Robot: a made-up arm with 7 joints.
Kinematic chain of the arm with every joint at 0, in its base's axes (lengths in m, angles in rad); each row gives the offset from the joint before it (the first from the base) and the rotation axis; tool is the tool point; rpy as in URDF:
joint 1: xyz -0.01 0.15 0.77 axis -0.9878 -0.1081 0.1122
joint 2: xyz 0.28 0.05 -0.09 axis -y
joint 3: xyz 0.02 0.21 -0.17 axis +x
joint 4: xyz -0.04 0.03 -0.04 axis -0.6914 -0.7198 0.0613
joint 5: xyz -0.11 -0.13 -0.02 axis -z
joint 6: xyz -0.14 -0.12 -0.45 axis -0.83 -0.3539 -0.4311
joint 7: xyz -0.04 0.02 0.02 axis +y
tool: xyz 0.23 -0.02 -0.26 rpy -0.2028 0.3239 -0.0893
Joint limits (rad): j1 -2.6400..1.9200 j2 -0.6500..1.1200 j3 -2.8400..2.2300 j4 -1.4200..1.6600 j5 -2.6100..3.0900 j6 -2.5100..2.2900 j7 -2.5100..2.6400
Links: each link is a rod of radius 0.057 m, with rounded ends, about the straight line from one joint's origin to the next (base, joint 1, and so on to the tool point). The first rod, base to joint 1, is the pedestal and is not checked.
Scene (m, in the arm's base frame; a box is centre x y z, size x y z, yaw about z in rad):
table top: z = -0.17
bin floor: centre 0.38 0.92 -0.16 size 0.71 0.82 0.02 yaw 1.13
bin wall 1: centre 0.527 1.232 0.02 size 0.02 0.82 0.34 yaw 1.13
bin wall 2: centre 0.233 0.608 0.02 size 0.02 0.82 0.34 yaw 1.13
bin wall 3: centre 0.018 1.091 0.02 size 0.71 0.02 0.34 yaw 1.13
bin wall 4: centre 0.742 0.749 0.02 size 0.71 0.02 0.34 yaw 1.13
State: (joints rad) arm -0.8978 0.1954 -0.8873 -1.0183 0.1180 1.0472 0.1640
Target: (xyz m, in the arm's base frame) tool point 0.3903 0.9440 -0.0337
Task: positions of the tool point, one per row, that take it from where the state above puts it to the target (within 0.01 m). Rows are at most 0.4 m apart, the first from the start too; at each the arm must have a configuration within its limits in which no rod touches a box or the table.
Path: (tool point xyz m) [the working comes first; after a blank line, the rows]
Joints at the target: -0.7031 0.8507 -0.2807 -0.8889 -0.0706 0.6796 0.5870
Straight joint move there: touches bin wall 2, bin wall 3.

1: -0.3127 0.6954 0.2735
2: -0.3583 0.7995 0.3517
3: -0.2371 0.9884 0.3543
4: -0.0874 1.1533 0.4131
5: 0.0754 1.2780 0.5236
6: 0.2341 1.1610 0.2016
7: 0.3903 0.9440 -0.0337

